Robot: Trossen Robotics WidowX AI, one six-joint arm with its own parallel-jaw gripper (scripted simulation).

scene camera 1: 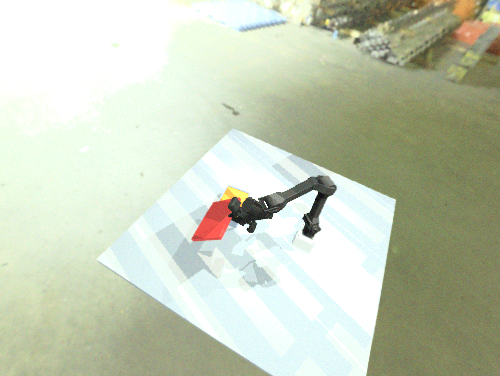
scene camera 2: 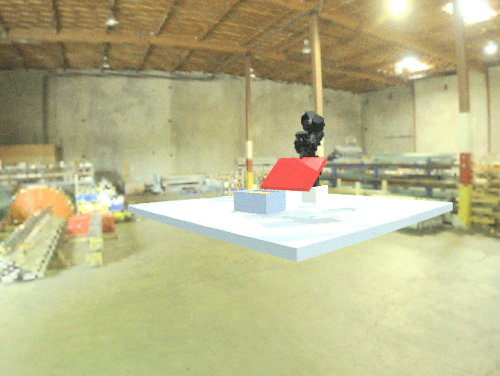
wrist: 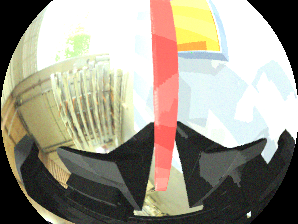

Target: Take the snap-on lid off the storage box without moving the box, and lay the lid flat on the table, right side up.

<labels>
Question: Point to a red lid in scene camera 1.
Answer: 213, 226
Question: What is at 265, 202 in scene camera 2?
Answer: A storage box.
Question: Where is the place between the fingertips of my gripper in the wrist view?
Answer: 164, 125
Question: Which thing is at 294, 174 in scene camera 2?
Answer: A red lid.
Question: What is my gripper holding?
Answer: A red lid.
</labels>
